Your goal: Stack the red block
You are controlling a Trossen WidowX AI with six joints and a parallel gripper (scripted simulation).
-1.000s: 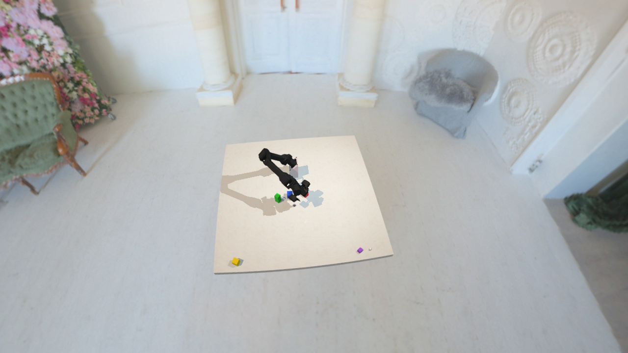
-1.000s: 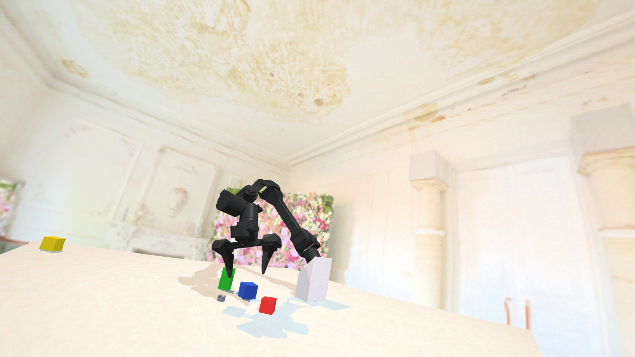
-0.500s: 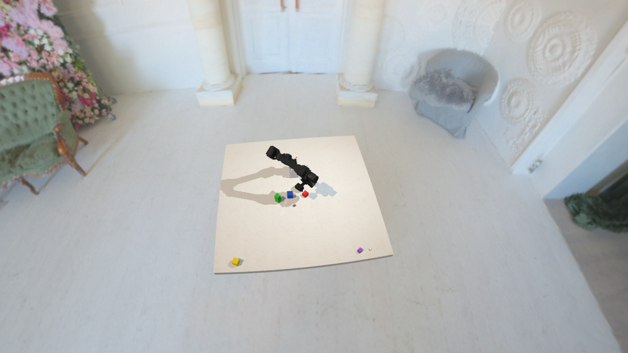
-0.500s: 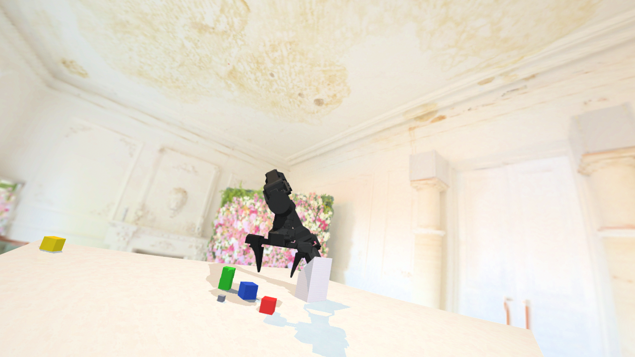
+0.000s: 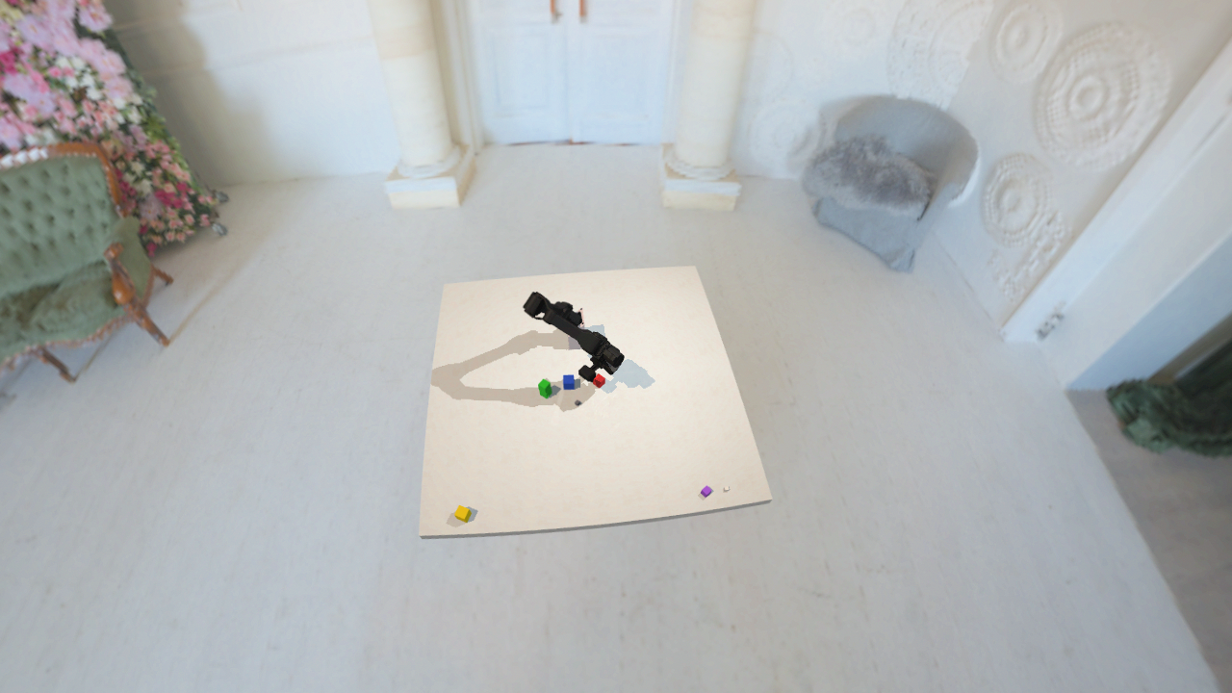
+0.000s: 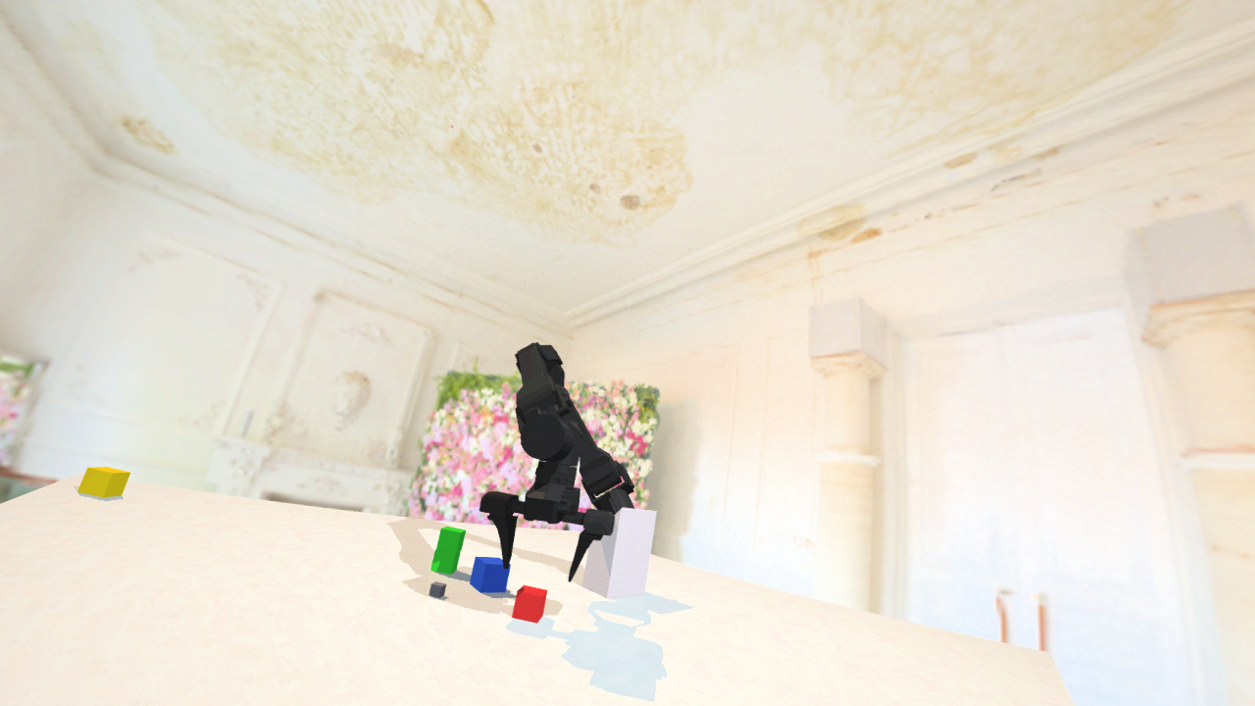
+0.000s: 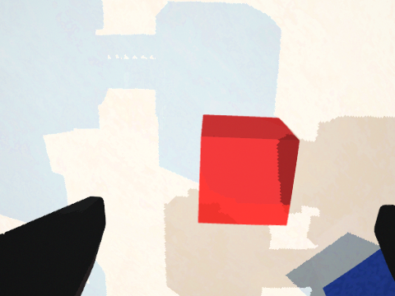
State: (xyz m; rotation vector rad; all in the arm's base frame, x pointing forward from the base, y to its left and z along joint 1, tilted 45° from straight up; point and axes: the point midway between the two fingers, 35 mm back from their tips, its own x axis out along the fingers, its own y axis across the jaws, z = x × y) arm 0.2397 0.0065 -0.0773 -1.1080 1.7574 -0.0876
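Right now the red block is 40 mm below my gripper tip. Also, from my gripper tip: blue block: 10 mm behind, 120 mm to the right, 30 mm below; purple cube: 560 mm ahead, 300 mm to the left, 40 mm below; small grey cube: 90 mm ahead, 100 mm to the right, 50 mm below.
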